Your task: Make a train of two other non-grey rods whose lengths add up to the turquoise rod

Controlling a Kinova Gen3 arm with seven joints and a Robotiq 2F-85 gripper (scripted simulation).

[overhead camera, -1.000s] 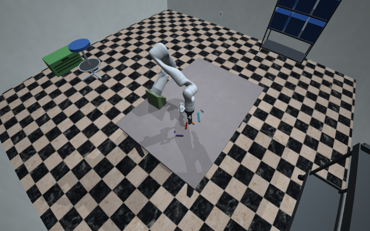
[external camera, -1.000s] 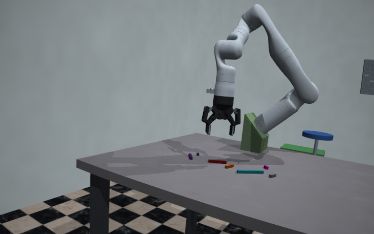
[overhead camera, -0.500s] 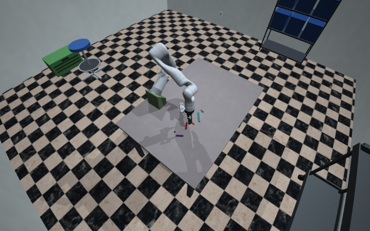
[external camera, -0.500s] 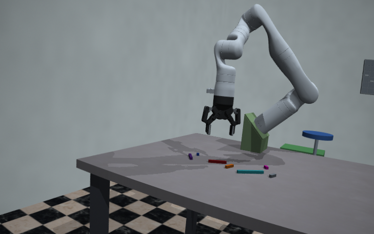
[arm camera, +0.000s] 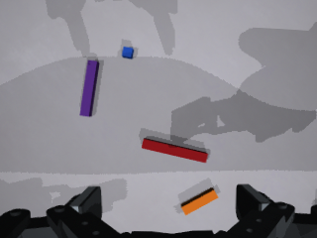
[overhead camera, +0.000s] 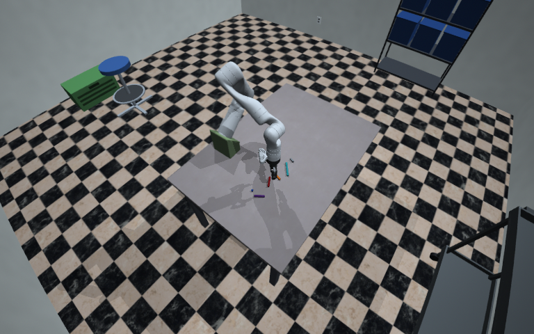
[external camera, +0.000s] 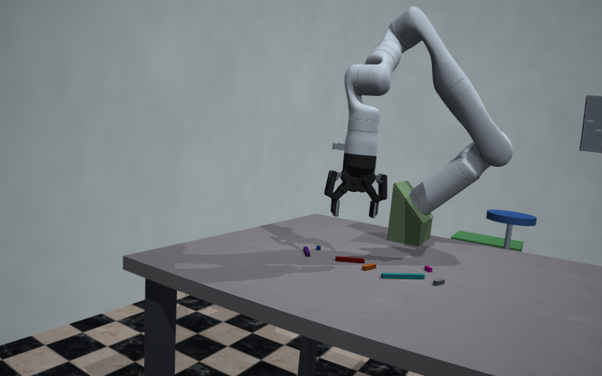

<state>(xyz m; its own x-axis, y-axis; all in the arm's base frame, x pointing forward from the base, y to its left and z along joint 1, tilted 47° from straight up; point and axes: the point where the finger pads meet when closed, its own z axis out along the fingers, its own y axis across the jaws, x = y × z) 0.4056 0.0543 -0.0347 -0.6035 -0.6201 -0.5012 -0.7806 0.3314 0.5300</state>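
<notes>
Right now my hand is 5 cm to the right of the orange rod and 12 cm above it. The rest, counted from my hand: purple rod (1 cm ahead, 12 cm to the right, 12 cm below); then small blue rod (4 cm behind, 12 cm to the right, 12 cm below); then red rod (2 cm behind, 1 cm to the right, 12 cm below).
</notes>
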